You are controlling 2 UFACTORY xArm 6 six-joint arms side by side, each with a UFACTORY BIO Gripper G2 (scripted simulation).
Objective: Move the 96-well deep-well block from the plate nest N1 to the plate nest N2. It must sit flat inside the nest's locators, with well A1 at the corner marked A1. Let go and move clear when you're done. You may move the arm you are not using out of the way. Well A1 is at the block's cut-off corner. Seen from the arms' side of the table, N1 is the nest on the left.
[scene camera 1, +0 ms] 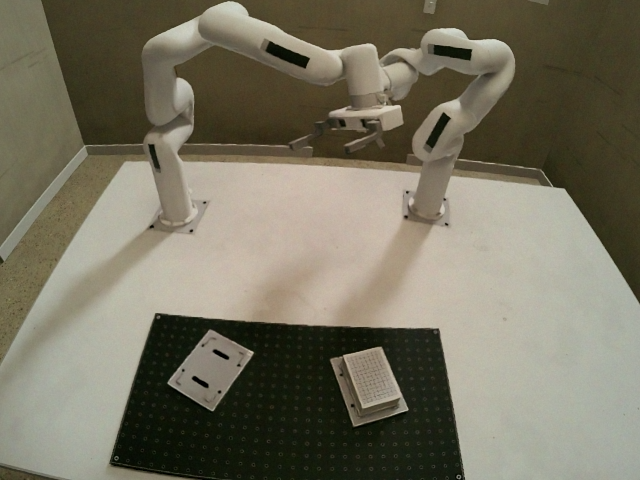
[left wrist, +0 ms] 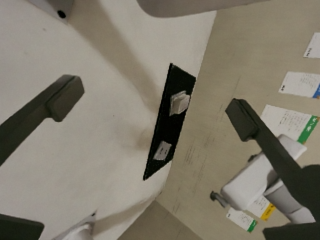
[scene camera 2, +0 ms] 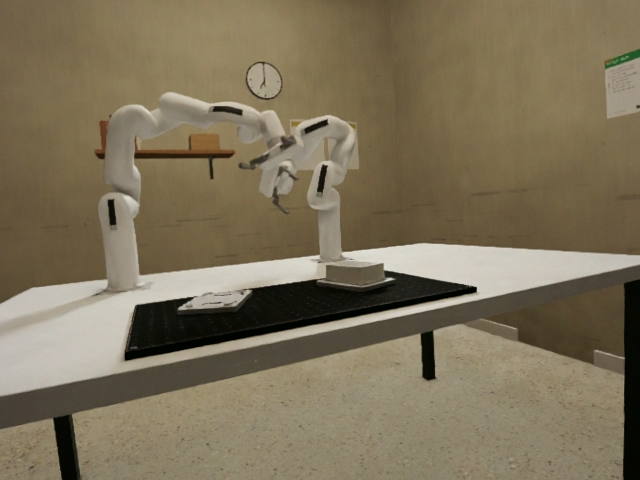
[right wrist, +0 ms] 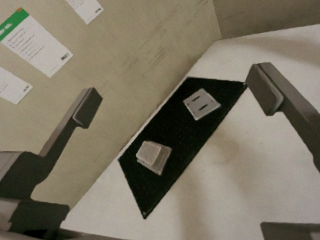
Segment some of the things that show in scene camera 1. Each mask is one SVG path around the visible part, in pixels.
My right gripper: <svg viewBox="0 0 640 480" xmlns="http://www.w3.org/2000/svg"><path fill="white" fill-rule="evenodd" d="M401 106L385 106L385 102L372 107L352 108L349 106L330 112L328 114L329 118L326 121L314 124L315 133L289 142L288 147L292 151L308 146L309 140L322 136L324 129L374 130L374 133L367 137L345 144L345 154L349 155L366 147L367 143L380 138L383 130L391 130L403 124Z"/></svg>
A white deep-well block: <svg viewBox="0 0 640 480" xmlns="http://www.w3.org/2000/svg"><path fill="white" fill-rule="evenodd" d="M380 347L343 355L341 367L359 416L397 406L401 399L400 392Z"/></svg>
